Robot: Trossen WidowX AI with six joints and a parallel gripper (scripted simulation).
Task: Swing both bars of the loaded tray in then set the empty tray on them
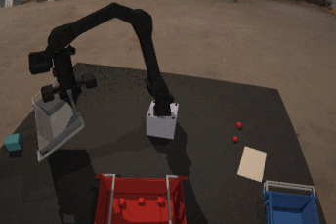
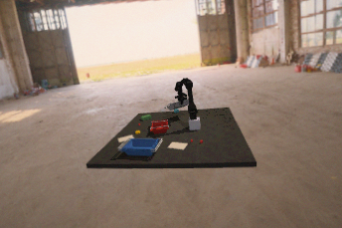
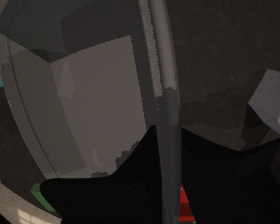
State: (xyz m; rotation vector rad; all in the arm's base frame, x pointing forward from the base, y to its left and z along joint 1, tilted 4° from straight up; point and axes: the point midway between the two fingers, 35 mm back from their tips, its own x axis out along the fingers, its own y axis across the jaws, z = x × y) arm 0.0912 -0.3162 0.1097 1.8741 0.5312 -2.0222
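Now: gripper tip 4 cm short of the grey tray and 7 cm to the left of it. Also, from my gripper tip: yellow object (52 cm ahead, 27 cm to the left, 17 cm below); then green block (47 cm ahead, 19 cm to the right, 16 cm below); then teal cube (6 cm ahead, 31 cm to the right, 16 cm below).
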